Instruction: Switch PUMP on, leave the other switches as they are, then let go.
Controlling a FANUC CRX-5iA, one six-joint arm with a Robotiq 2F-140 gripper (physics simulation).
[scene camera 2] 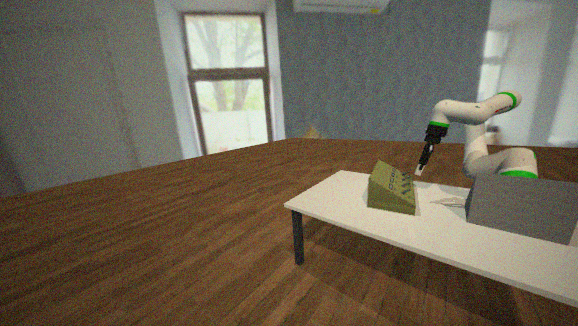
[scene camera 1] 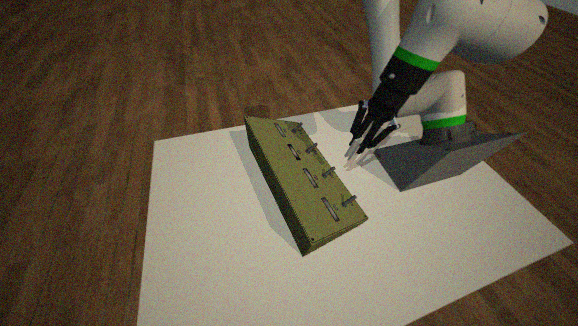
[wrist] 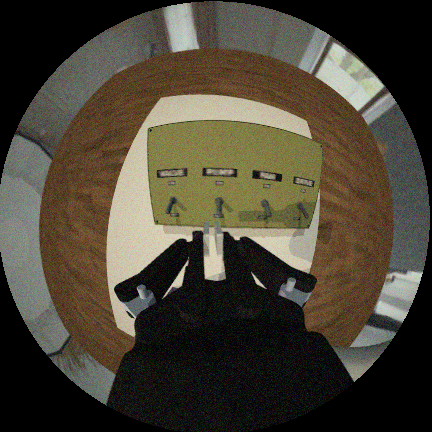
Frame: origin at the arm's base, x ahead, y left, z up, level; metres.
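Seen in the pictures: gripper, fingertip midpoint: (scene camera 2: 417, 174) (scene camera 1: 349, 157) (wrist: 211, 229); arm's base at its link origin: (scene camera 2: 517, 193) (scene camera 1: 443, 141).
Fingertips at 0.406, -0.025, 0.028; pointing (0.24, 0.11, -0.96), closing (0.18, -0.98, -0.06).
Observation:
Pixels of each thing's top centre, then the offset from my fingertips to it, as dx, dy, dz.
- PUMP lever at its top centre: (wrist: 218, 205) (scene camera 1: 330, 168) +0.052, -0.006, -0.054
- VALVE lever at its top centre: (wrist: 166, 204) (scene camera 1: 351, 197) +0.036, +0.113, -0.054
- FAN lever at its top centre: (wrist: 269, 207) (scene camera 1: 313, 144) +0.067, -0.125, -0.054
- DRIVE lever at its top centre: (wrist: 307, 210) (scene camera 1: 298, 123) +0.083, -0.244, -0.054
The olive sloped switch box (scene camera 1: 280, 165) (scene camera 2: 387, 200) (wrist: 230, 145) stands on the white table. It has four dark levers in a row, all tilted toward its low edge in the wrist view. The PUMP lever (scene camera 1: 328, 172) (wrist: 219, 206) is second from the left in the wrist view; its label is blurred. My gripper (scene camera 1: 353, 155) (scene camera 2: 418, 170) (wrist: 211, 229) is shut and empty, with a narrow gap between its pads. In the wrist view its tips show just below the PUMP lever, by the box's low edge. They hang above the table, apart from the lever.
The VALVE lever (scene camera 1: 349, 201) (wrist: 172, 205) is on one side of PUMP, and the FAN lever (scene camera 1: 311, 148) (wrist: 266, 208) on the other. The DRIVE lever (scene camera 1: 296, 128) (wrist: 303, 210) is beyond FAN. The grey robot base (scene camera 1: 435, 155) (scene camera 2: 520, 210) stands behind the gripper.

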